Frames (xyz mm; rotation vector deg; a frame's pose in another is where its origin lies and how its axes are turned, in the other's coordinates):
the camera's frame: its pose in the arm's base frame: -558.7 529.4 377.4 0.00 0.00 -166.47
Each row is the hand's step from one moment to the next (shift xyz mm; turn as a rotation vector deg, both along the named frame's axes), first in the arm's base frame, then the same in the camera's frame.
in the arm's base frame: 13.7 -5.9 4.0 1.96 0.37 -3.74
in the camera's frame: -11.9 8.9 4.0 -1.99 0.10 -3.74
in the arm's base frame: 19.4 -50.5 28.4 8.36 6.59 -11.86
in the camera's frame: -7.0 53.6 28.4 -9.67 -4.45 -11.86
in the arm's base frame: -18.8 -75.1 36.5 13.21 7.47 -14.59
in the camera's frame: 35.8 68.6 36.5 -14.59 -4.17 -14.59
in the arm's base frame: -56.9 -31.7 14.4 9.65 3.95 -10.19
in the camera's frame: 62.7 17.5 14.4 -10.31 -1.58 -10.19
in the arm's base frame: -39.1 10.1 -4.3 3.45 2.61 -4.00
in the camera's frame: 35.7 -19.0 -4.3 -3.96 -1.73 -4.00
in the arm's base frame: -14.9 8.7 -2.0 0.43 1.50 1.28
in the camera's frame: 12.5 -11.9 -2.0 -0.77 -1.36 1.28
